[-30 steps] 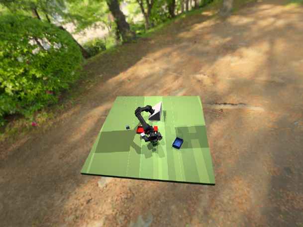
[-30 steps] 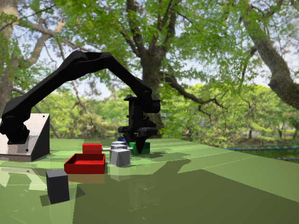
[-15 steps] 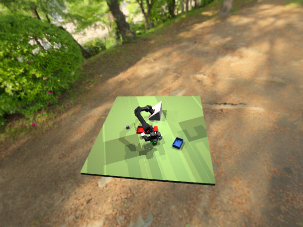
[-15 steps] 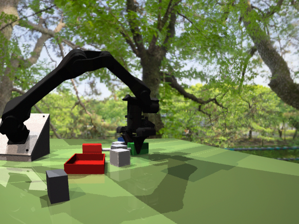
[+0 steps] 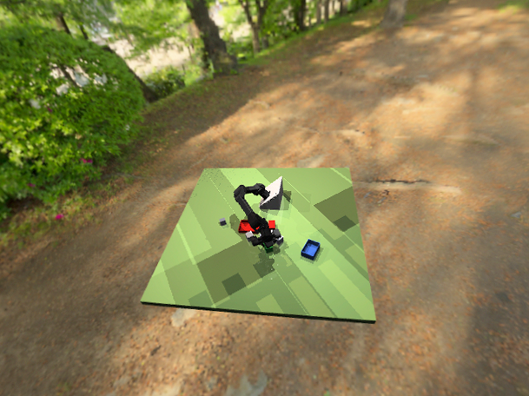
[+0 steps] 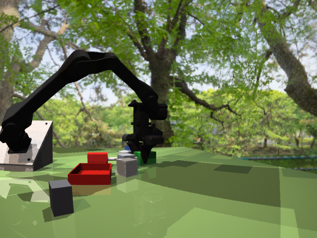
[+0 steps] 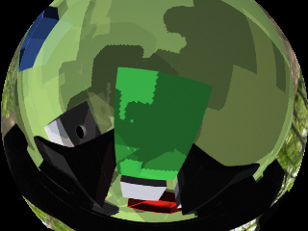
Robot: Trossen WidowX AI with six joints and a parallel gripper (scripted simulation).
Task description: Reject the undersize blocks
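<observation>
Right now the red block is 130 mm behind my gripper tip, 20 mm to the left of it and 10 mm above it. From my gripper tip the other things lie so: green GO gauge: 20 mm above, 10 mm behind; then blue tray: 280 mm to the left, 30 mm ahead; then red reject tray: 160 mm behind, 140 mm to the right.
</observation>
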